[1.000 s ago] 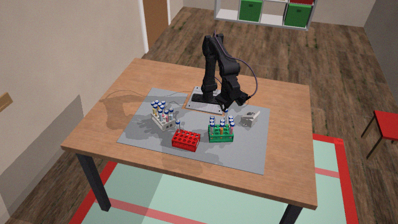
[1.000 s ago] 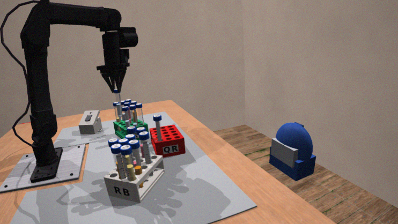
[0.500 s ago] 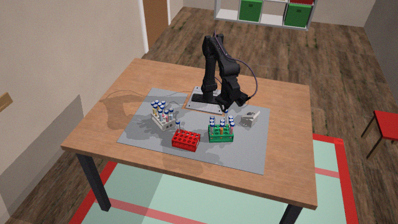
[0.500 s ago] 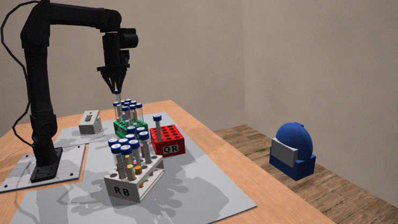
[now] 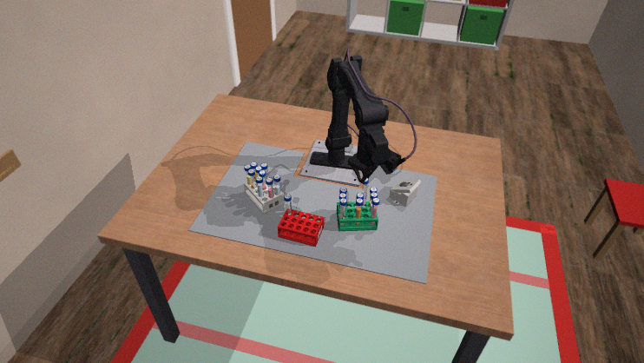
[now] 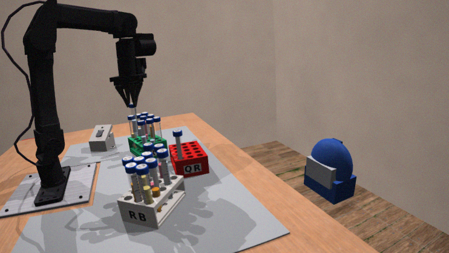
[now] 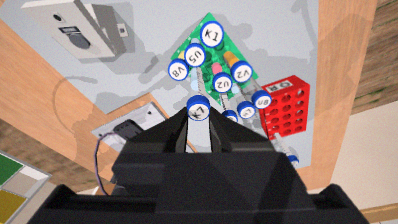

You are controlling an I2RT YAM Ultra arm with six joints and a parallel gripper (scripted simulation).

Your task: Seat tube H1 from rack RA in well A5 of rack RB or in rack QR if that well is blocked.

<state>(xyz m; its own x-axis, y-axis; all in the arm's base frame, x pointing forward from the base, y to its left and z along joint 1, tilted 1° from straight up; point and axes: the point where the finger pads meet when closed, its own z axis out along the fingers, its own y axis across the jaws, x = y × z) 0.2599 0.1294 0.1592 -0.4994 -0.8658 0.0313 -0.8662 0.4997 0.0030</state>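
The clear tube lies 10 mm to the left of my hand and 60 mm below it. Round my hand: red rack QR: 120 mm ahead, 180 mm to the right, 140 mm below; grey done button box: 130 mm behind, 140 mm to the left, 120 mm below; white rack RB: 10 mm behind, 340 mm to the right, 140 mm below.
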